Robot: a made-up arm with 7 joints.
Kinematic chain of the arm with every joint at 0, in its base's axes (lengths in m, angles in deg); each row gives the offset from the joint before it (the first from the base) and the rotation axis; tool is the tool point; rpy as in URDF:
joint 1: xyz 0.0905 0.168 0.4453 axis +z
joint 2: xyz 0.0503 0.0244 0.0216 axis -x
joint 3: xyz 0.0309 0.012 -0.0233 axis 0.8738 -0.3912 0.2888
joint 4: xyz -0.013 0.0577 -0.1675 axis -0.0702 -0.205 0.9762
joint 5: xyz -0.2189 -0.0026 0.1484 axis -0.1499 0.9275 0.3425
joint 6: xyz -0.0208 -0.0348 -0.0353 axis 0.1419 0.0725 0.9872
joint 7: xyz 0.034 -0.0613 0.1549 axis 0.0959 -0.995 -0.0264
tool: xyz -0.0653 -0.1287 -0.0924 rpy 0 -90 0
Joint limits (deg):
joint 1: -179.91..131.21
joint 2: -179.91..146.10
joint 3: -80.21..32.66
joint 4: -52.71..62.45
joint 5: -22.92..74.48
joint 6: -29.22..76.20
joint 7: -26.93..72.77
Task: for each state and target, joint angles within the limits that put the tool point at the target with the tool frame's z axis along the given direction. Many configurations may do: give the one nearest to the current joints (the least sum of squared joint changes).
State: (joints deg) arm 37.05 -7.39 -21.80 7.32 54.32 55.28 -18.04
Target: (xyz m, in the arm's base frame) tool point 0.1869 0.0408 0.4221 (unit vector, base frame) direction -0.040 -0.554 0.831
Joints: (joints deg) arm 10.31 6.85 8.98 32.32 66.96 14.07 -0.09
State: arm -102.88 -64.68 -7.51 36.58 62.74 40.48 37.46
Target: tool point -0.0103 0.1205 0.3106 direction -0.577 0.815 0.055
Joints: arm -141.71 -49.72 -1.14 47.65 74.48 12.55 14.01
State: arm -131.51 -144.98 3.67 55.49 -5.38 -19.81 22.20
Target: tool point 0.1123 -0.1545 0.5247 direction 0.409 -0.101 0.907
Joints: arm -161.87 -177.21 2.30 59.02 -13.13 -21.18 41.24
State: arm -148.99 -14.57 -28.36 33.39 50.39 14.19 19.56
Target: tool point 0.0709 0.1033 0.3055 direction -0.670 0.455 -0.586
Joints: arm -109.02 -38.89 3.08 35.76 35.78 36.69 24.61
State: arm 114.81 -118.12 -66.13 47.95 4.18 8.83 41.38
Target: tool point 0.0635 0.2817 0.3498 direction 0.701 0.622 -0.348
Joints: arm 131.21 -96.27 -80.21 62.26 38.78 20.25 31.10
